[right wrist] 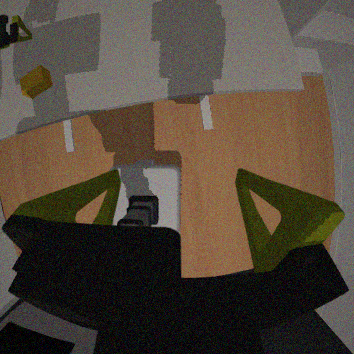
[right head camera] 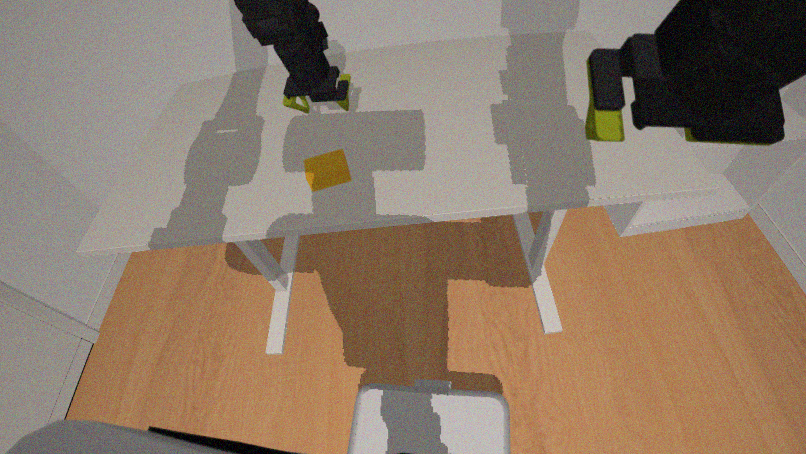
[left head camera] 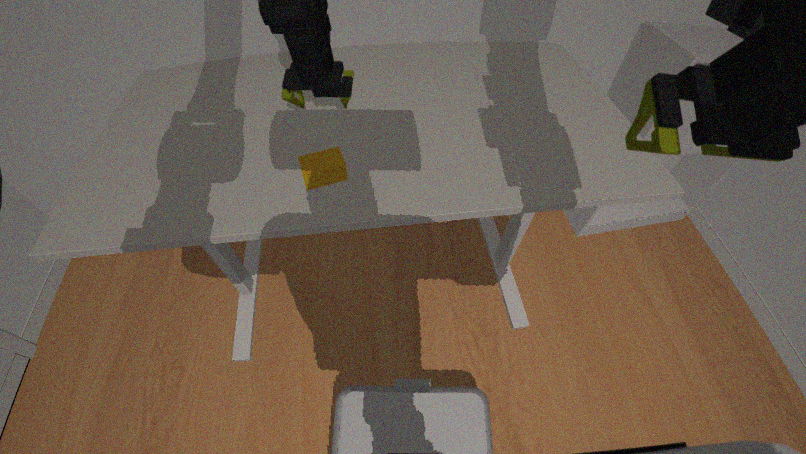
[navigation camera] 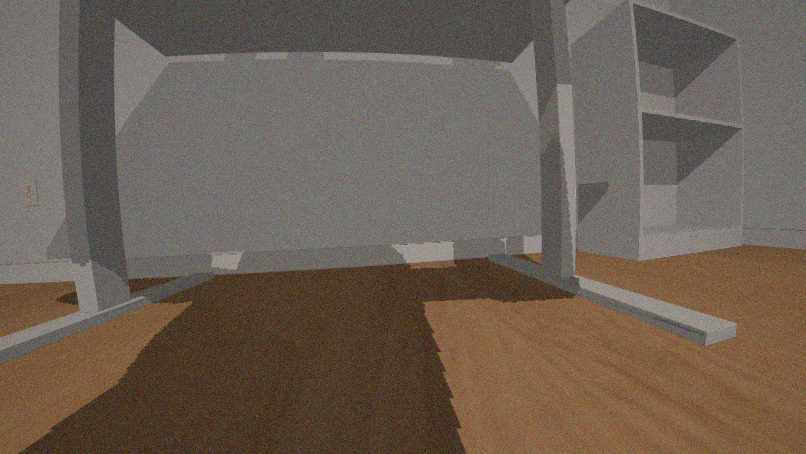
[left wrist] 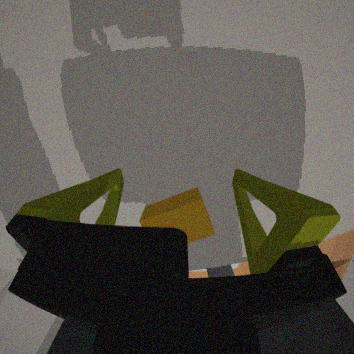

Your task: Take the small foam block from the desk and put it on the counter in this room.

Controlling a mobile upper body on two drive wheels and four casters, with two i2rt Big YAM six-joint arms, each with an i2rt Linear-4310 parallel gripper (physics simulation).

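Places are measured from the left arm's base along level axes (x ahead, y left, z up), in centimetres.
Where they show: left gripper, fingertip midpoint: (right wrist: 19, 40) (right head camera: 327, 109) (left head camera: 324, 106) (left wrist: 177, 175); right gripper, fingertip midpoint: (right wrist: 177, 174) (right head camera: 637, 133) (left head camera: 665, 145).
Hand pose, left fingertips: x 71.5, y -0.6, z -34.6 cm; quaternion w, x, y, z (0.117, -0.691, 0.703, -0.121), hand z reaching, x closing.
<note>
After its pixels a point has its place.
The small foam block (left head camera: 323, 168) @[x 59.5, y -1.2, z -41.5 cm] (right head camera: 327, 170) @[x 59.5, y -1.7, z -41.5 cm] (left wrist: 179, 216) @[x 63.7, y -0.7, z -41.5 cm] (right wrist: 36, 81) @[x 60.6, y -3.1, z -41.5 cm] is orange-yellow and lies on the white desk (left head camera: 451, 191) @[x 57.9, y -27.7, z -46.0 cm] (right head camera: 462, 191) @[x 57.7, y -29.8, z -46.0 cm] near its front edge, left of the middle in the head views. My left gripper (left head camera: 324, 104) @[x 71.5, y -0.6, z -34.6 cm] (right head camera: 327, 107) @[x 71.5, y -0.6, z -34.6 cm] (left wrist: 177, 175) @[x 71.5, y -0.6, z -34.6 cm] is open and empty, above the desk and behind the block; in the left wrist view the block shows beyond and between the fingers, untouched. My right gripper (left head camera: 690, 149) (right head camera: 654, 138) @[x 35.7, y -45.3, z -12.9 cm] (right wrist: 177, 174) @[x 35.7, y -45.3, z -12.9 cm] is open and empty, raised at the right, far from the block. I cannot make out a counter.
A white shelf unit (navigation camera: 609, 140) @[x 125.1, y -112.9, z -89.6 cm] stands at the right behind the desk in the navigation view. Desk legs with long feet (navigation camera: 654, 307) (left head camera: 241, 332) (right head camera: 275, 327) stand on the wood floor. My white base (left head camera: 456, 417) @[x 21.7, y -36.8, z -115.0 cm] (right head camera: 479, 417) @[x 23.2, y -38.5, z -115.0 cm] is in front of the desk. Walls stand around.
</note>
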